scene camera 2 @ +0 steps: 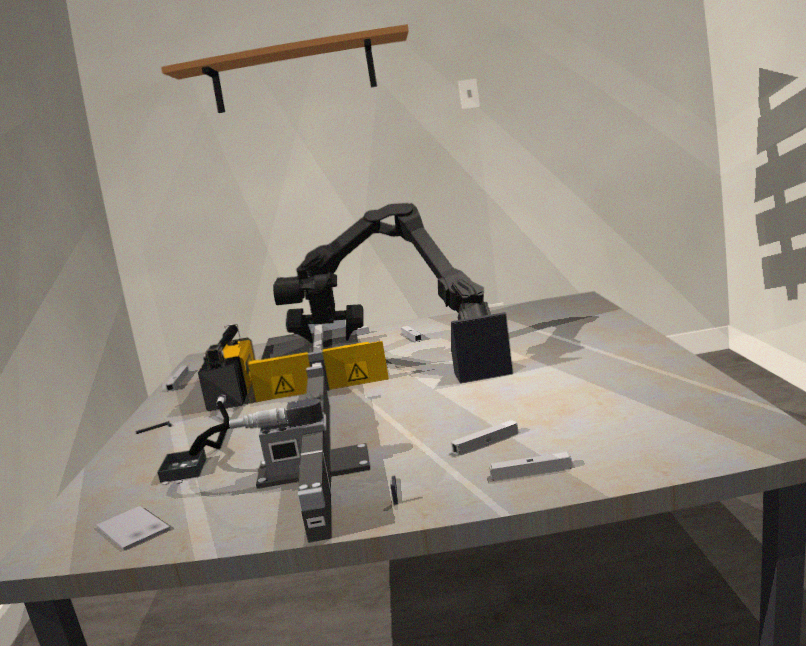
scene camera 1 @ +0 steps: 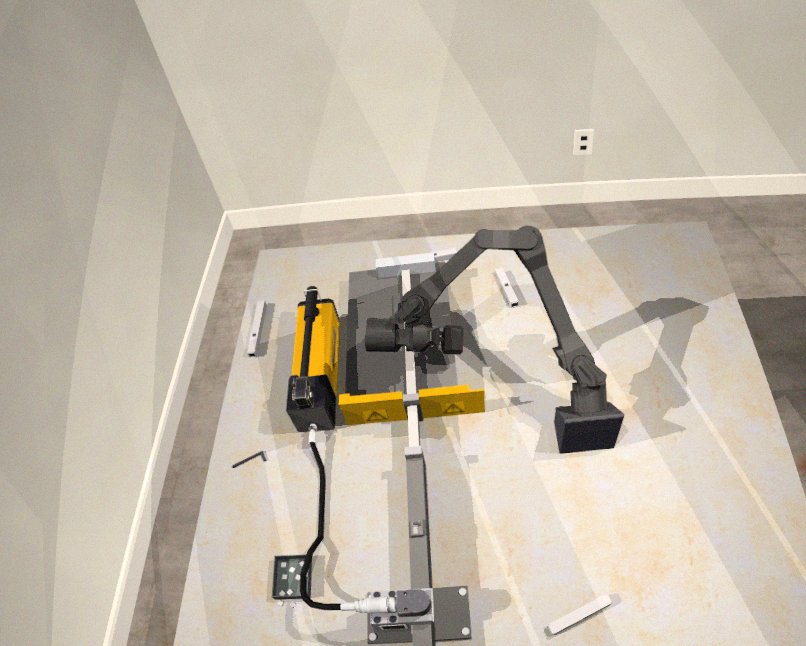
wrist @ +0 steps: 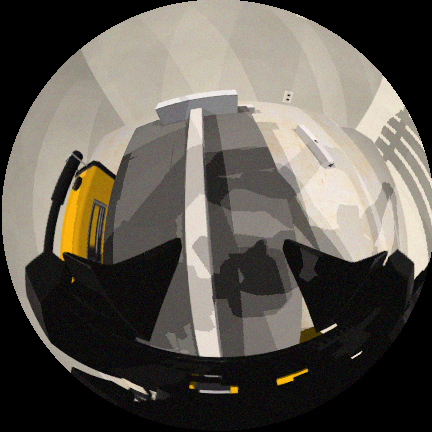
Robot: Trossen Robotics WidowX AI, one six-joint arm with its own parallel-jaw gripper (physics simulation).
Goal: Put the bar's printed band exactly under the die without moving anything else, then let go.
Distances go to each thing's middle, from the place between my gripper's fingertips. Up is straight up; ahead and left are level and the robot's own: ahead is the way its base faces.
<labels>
My gripper is now 260 mm short of the yellow and black power unit [scene camera 1: 311, 399], 20 mm to the left of it and 10 mm above it.
</labels>
